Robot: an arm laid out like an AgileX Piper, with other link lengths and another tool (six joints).
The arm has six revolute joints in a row. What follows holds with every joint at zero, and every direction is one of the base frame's. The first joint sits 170.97 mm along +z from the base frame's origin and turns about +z. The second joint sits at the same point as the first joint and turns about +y. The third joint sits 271.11 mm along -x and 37.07 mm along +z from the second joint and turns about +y. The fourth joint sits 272.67 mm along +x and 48.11 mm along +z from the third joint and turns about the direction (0.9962, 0, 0.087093). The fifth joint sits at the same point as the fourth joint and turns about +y. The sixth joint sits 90.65 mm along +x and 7.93 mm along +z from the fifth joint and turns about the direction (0.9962, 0, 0.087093). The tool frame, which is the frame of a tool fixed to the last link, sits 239.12 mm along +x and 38 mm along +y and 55.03 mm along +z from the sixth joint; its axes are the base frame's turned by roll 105.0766, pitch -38.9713 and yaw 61.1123 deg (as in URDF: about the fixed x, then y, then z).
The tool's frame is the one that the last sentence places.
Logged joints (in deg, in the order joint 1, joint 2, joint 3, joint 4, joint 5, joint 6), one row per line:
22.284, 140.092, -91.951, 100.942, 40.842, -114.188
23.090, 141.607, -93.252, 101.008, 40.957, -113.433
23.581, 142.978, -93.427, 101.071, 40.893, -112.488
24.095, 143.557, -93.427, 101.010, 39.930, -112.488
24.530, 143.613, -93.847, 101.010, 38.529, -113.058
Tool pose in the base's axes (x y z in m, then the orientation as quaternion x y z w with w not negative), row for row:
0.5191, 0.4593, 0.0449, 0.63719, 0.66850, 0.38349, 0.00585
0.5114, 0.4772, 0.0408, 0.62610, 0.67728, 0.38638, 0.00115
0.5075, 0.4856, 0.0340, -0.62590, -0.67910, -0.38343, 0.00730
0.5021, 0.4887, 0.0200, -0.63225, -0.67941, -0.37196, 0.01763
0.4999, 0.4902, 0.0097, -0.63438, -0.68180, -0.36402, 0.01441
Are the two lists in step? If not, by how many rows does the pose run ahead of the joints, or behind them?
The pose runs 1 row behind the joints: the pose in row i belongs to the joints in row i - 1.
